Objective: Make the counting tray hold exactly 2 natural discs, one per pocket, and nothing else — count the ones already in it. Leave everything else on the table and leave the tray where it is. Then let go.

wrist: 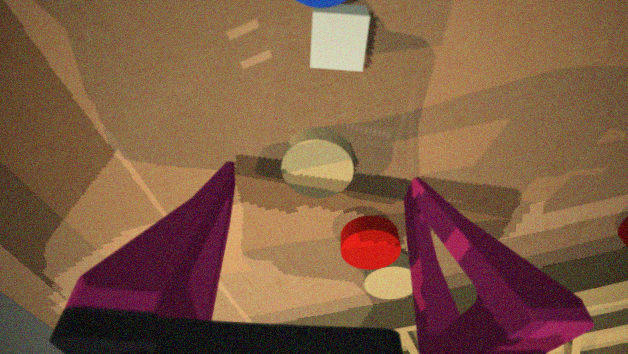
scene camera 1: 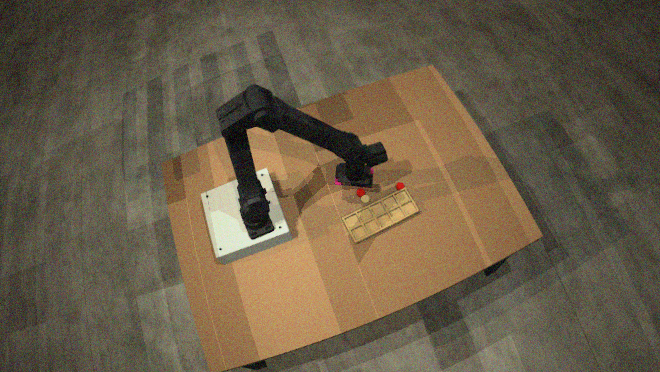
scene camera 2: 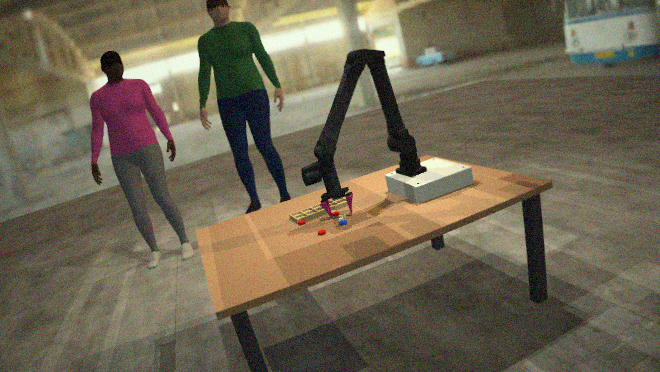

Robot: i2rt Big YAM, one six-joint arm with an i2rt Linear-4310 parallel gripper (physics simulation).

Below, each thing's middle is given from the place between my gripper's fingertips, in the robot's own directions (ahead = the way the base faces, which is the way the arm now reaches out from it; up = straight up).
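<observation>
Positions from my hand: counting tray (scene camera 1: 366, 222) 10 mm above, 30 mm ahead, 150 mm to the right; cube (wrist: 338, 42) 10 mm above, 30 mm ahead, 50 mm to the left. Of the things named here, the cube is the nearest to my hand, going by their middles.
</observation>
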